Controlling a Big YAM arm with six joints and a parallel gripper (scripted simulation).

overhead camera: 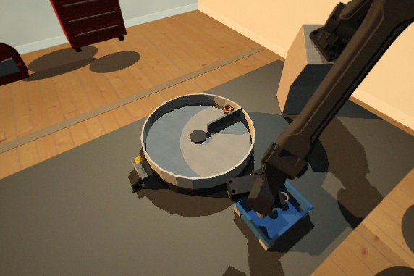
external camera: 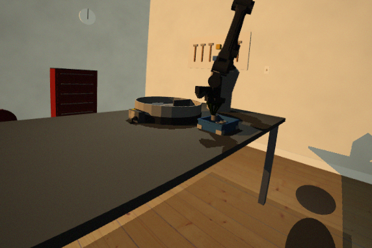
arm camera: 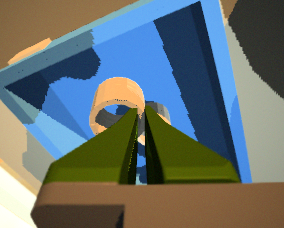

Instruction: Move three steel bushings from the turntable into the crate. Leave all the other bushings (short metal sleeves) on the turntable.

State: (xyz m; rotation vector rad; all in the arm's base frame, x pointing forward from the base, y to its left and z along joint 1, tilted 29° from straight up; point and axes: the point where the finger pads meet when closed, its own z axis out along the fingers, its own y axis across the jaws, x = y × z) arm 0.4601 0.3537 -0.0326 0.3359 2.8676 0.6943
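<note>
My hand is 4 cm past the blue crate and 5 cm above it. The rest, counted from my hand: round turntable 7 cm ahead, 33 cm to the right, 3 cm below.
</note>
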